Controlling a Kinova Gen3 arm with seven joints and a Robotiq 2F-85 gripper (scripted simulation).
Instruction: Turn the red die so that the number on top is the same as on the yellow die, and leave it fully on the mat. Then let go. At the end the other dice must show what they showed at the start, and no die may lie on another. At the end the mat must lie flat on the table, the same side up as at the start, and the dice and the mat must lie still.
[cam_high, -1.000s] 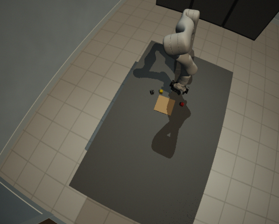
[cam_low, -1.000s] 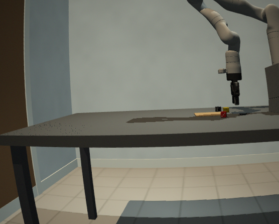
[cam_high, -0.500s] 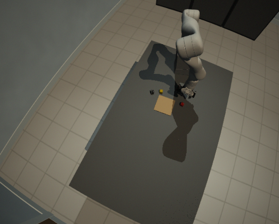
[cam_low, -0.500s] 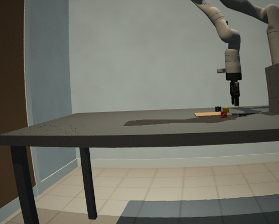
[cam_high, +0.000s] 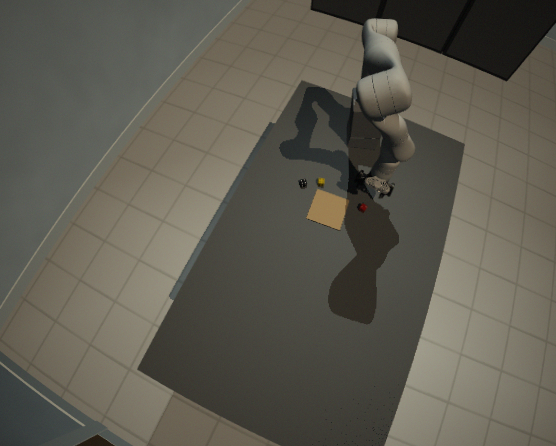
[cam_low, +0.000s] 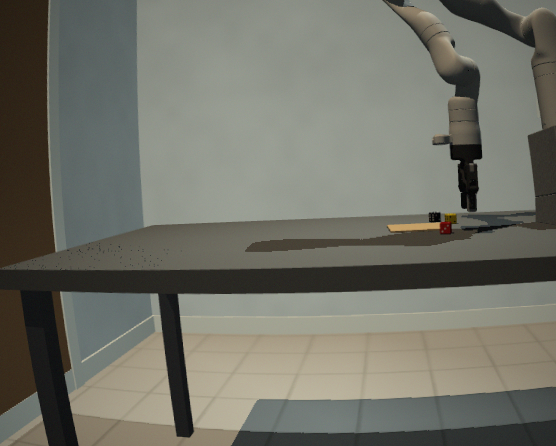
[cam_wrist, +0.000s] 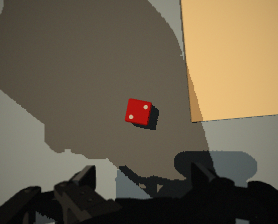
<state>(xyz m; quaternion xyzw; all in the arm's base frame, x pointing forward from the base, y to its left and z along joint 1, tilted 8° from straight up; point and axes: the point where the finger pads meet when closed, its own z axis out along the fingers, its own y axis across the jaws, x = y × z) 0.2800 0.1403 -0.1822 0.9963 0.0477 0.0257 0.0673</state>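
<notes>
My gripper is now 6 cm short of the red die, 4 cm above it and 1 cm to the right of it. From my hand the other things lie so: yellow die 19 cm to the right, 4 cm below, 4 cm ahead; tan mat 13 cm ahead, 11 cm to the right, 5 cm below; black die 25 cm to the right, 8 cm ahead, 4 cm below.
</notes>
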